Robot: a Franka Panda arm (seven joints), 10 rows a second.
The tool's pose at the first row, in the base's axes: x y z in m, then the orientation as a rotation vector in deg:
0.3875 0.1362 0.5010 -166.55 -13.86 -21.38
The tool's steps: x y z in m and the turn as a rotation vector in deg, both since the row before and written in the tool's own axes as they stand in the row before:
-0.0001 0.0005 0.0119 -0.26 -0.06 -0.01
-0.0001 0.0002 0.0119 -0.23 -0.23 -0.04
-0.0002 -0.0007 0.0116 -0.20 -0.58 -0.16
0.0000 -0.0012 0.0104 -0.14 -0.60 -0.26
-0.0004 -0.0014 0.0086 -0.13 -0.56 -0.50
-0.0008 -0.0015 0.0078 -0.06 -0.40 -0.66
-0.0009 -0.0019 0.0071 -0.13 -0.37 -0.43
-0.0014 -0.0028 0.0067 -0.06 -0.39 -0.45
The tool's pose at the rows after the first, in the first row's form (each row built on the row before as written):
0.3903 0.1383 0.4896 -166.82 -13.85 -21.35
0.3930 0.1406 0.4782 -167.10 -13.92 -21.08
0.3953 0.1437 0.4672 -167.44 -14.22 -20.31
0.3974 0.1470 0.4575 -167.72 -14.67 -19.51
0.3986 0.1500 0.4494 -167.97 -15.47 -18.80
0.3991 0.1529 0.4420 -168.10 -16.49 -18.33
0.3992 0.1560 0.4353 -168.29 -17.17 -17.88
0.3985 0.1597 0.4290 -168.41 -17.88 -17.39

